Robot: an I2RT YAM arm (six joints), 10 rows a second.
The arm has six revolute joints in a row. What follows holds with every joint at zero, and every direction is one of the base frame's. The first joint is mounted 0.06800 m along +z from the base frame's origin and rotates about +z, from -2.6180 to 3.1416 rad. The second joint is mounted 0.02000 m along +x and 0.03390 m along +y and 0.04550 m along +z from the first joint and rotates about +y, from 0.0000 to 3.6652 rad. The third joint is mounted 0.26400 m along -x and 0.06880 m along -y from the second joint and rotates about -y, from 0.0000 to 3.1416 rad. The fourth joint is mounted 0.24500 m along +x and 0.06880 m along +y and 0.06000 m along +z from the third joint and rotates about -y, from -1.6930 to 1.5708 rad. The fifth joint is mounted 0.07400 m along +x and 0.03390 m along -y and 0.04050 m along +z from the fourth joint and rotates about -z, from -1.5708 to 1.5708 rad. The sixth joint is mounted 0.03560 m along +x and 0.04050 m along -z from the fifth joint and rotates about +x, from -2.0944 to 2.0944 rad. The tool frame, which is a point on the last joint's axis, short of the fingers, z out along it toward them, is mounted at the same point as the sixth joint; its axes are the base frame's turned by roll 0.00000, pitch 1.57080 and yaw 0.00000 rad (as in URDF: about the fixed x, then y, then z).
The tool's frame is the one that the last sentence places.
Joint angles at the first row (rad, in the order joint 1, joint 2, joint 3, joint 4, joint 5, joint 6):
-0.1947, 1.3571, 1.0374, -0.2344, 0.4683, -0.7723
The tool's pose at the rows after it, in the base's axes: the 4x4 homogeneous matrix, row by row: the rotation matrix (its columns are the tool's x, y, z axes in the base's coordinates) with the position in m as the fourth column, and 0 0 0 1 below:
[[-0.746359 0.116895 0.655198 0.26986], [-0.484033 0.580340 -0.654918 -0.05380], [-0.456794 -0.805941 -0.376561 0.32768], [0 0 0 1]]
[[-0.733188 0.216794 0.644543 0.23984], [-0.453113 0.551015 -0.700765 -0.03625], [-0.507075 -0.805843 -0.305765 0.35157], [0 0 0 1]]
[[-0.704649 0.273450 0.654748 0.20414], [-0.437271 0.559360 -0.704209 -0.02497], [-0.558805 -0.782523 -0.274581 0.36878], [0 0 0 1]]
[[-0.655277 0.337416 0.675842 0.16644], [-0.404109 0.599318 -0.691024 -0.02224], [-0.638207 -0.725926 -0.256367 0.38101], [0 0 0 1]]
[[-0.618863 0.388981 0.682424 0.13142], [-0.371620 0.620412 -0.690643 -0.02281], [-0.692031 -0.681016 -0.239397 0.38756], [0 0 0 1]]
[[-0.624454 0.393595 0.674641 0.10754], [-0.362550 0.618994 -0.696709 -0.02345], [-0.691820 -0.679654 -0.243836 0.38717], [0 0 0 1]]
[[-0.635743 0.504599 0.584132 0.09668], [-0.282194 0.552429 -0.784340 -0.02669], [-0.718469 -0.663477 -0.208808 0.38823], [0 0 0 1]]
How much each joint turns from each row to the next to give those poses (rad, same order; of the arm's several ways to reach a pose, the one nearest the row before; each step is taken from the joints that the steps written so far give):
0.0717, -0.1312, 0.0000, -0.0530, 0.1377, 0.0027
0.0709, -0.1217, 0.0000, -0.0683, 0.1232, 0.0515
0.0527, -0.1293, 0.0000, -0.1041, 0.0526, 0.0549
0.0160, -0.1313, 0.0000, -0.1023, -0.0034, 0.0782
0.0000, -0.1175, 0.0000, -0.0919, -0.0004, 0.0530
-0.0004, -0.0759, 0.0000, -0.0855, 0.0080, 0.0099
0.0000, -0.0251, -0.0003, -0.0229, 0.1309, 0.0588

